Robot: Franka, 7 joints.
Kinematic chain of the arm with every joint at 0, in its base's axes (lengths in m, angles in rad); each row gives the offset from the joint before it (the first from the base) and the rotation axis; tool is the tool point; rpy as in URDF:
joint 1: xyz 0 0 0.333 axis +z
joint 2: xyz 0 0 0 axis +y
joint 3: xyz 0 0 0.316 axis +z
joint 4: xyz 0.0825 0 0 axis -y
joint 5: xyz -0.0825 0 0.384 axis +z
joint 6: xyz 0 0 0 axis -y
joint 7: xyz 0.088 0 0 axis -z
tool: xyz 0 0 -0.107 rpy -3.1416 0 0
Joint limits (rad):
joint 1: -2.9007..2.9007
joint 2: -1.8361..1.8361
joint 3: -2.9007..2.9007
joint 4: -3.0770..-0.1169
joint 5: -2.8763..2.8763
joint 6: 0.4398..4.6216
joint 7: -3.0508..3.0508
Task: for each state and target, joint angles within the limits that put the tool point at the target. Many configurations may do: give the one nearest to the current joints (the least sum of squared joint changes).
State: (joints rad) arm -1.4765 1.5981 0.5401 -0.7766 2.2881 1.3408 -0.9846
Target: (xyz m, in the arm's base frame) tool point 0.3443 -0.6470 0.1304
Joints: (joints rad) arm -1.4460 1.5711 0.5594 -0.9283 2.1623 1.0217 -0.9846
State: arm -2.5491 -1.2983 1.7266 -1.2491 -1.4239 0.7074 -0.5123
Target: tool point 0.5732 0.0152 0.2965
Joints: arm -2.2932 -1.5156 1.9980 -1.4880 -1.2691 0.4710 -0.5123
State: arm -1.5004 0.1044 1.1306 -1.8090 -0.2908 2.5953 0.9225
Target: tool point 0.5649 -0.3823 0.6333
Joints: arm -1.4574 0.3860 1.0357 -1.5328 -0.2790 2.6582 0.9225
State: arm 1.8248 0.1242 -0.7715 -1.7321 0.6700 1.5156 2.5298
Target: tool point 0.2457 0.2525 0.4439
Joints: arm 1.5688 -0.3365 -0.9027 -2.2866 0.4891 1.0363 2.5298
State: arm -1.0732 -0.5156 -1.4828 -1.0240 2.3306 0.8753 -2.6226
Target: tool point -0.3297 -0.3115 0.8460
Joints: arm -0.8849 -0.2547 -1.4683 -1.5443 2.1830 0.9144 -2.6226
